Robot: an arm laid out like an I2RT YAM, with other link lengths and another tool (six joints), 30 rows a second.
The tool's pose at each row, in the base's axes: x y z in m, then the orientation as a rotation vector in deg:
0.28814 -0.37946 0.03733 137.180 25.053 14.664
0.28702 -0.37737 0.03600 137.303 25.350 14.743
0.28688 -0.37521 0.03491 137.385 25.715 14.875
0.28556 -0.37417 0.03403 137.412 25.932 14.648
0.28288 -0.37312 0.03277 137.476 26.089 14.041
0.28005 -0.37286 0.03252 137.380 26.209 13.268
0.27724 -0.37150 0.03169 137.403 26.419 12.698
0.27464 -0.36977 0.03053 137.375 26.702 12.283
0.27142 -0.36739 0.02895 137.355 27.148 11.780
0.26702 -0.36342 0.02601 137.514 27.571 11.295
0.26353 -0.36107 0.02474 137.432 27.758 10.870
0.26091 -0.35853 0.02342 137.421 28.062 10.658
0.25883 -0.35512 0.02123 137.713 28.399 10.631
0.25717 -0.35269 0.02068 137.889 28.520 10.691
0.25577 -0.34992 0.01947 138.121 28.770 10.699
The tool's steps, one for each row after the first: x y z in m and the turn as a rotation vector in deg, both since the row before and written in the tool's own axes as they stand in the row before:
-0.00034 -0.00264 -0.00057 0.176 0.148 -0.159
0.00062 -0.00229 -0.00050 0.148 0.203 -0.200
-0.00088 -0.00165 -0.00034 0.084 -0.100 -0.205
-0.00214 -0.00225 -0.00046 0.131 -0.389 -0.257
-0.00252 -0.00108 -0.00079 -0.019 -0.528 -0.308
-0.00211 -0.00225 -0.00097 0.104 -0.349 -0.293
-0.00178 -0.00268 -0.00086 0.060 -0.219 -0.312
-0.00210 -0.00359 -0.00109 0.109 -0.235 -0.447
-0.00258 -0.00595 -0.00130 0.278 -0.214 -0.390
-0.00231 -0.00349 -0.00134 -0.006 -0.258 -0.258
-0.00143 -0.00341 -0.00118 0.069 -0.066 -0.269
-0.00058 -0.00443 -0.00089 0.352 0.104 -0.183
-0.00056 -0.00257 -0.00143 0.189 0.094 -0.033
-0.00019 -0.00316 -0.00105 0.274 0.098 -0.125

